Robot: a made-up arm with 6 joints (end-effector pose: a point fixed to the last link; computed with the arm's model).
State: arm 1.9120 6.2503 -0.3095 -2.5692 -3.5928 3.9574
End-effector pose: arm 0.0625 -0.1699 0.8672 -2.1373 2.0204 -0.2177
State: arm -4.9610 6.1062 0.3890 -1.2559 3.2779 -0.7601
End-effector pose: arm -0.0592 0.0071 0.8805 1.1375 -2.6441 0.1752
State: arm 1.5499 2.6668 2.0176 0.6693 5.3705 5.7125
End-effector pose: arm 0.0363 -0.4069 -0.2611 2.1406 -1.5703 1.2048
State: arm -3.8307 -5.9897 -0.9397 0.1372 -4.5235 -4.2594
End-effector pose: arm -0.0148 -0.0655 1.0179 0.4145 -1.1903 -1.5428
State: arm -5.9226 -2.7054 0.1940 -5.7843 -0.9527 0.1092
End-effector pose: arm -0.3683 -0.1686 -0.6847 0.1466 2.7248 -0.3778
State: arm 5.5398 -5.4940 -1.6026 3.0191 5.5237 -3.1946
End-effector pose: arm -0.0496 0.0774 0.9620 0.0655 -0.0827 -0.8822
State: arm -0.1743 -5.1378 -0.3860 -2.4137 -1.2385 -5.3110
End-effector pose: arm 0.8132 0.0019 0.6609 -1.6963 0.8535 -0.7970
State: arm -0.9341 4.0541 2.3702 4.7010 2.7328 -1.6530
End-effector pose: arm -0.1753 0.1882 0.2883 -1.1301 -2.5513 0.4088
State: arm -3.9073 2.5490 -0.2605 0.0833 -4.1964 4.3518
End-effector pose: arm -0.3346 0.2529 -0.4891 1.6006 1.0434 0.2039
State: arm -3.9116 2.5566 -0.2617 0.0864 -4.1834 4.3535
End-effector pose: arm -0.3299 0.2502 -0.4899 1.5873 1.0278 0.2020
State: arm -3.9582 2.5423 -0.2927 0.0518 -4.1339 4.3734
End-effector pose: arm -0.3264 0.2821 -0.4699 1.6158 0.9795 0.2240
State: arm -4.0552 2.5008 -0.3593 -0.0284 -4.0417 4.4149
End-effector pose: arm -0.3157 0.3539 -0.4212 1.6968 0.8758 0.2770
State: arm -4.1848 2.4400 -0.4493 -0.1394 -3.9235 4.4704
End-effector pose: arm -0.2840 0.4455 -0.3473 1.8112 0.7009 0.3512
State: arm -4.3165 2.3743 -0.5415 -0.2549 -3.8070 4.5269
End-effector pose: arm -0.2322 0.5259 -0.2634 1.9197 0.4742 0.4231
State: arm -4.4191 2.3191 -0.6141 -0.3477 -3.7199 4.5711
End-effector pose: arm -0.1807 0.5766 -0.1923 1.9932 0.2628 0.4733
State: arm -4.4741 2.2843 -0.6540 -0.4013 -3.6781 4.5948
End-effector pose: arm -0.1499 0.6002 -0.1503 2.0339 0.1362 0.4999
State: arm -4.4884 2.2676 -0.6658 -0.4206 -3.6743 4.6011
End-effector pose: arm -0.1415 0.6089 -0.1348 2.0589 0.1000 0.5122
